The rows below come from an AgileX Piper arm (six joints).
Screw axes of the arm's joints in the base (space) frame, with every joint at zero. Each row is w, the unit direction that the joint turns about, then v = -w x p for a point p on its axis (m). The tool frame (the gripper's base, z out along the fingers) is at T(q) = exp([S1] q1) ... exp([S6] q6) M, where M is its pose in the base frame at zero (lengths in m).
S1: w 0 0 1 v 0.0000 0.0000 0.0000
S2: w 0 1 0 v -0.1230 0.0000 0.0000
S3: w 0 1 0 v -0.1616 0.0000 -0.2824
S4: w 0.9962 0 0.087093 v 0.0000 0.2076 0.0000
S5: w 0 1 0 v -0.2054 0.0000 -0.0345
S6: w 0.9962 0 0.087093 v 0.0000 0.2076 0.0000
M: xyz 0.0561 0.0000 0.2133 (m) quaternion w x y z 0.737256 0 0.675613 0
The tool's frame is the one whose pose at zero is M.
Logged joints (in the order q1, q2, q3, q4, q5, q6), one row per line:
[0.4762, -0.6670, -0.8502, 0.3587, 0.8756, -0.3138]
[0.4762, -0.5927, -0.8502, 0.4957, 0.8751, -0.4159]
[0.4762, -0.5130, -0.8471, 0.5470, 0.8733, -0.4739]
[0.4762, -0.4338, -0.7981, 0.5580, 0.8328, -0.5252]
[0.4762, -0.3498, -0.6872, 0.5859, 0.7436, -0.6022]
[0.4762, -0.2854, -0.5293, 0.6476, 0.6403, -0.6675]
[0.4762, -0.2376, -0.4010, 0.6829, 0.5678, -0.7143]
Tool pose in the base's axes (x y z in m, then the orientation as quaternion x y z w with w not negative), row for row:
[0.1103, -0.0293, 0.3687, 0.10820, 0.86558, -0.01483, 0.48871]
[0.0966, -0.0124, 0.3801, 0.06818, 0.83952, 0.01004, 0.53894]
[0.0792, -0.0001, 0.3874, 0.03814, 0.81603, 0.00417, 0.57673]
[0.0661, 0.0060, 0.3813, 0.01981, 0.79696, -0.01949, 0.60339]
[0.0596, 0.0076, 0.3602, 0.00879, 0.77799, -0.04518, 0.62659]
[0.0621, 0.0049, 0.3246, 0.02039, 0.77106, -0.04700, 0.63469]
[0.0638, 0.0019, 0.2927, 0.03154, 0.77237, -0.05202, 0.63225]
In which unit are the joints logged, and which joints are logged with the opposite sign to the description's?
The joints are logged in radians. Opposite sign: q1, q2.
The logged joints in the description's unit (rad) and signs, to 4 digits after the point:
[-0.4762, 0.6670, -0.8502, 0.3587, 0.8756, -0.3138]
[-0.4762, 0.5927, -0.8502, 0.4957, 0.8751, -0.4159]
[-0.4762, 0.5130, -0.8471, 0.5470, 0.8733, -0.4739]
[-0.4762, 0.4338, -0.7981, 0.5580, 0.8328, -0.5252]
[-0.4762, 0.3498, -0.6872, 0.5859, 0.7436, -0.6022]
[-0.4762, 0.2854, -0.5293, 0.6476, 0.6403, -0.6675]
[-0.4762, 0.2376, -0.4010, 0.6829, 0.5678, -0.7143]

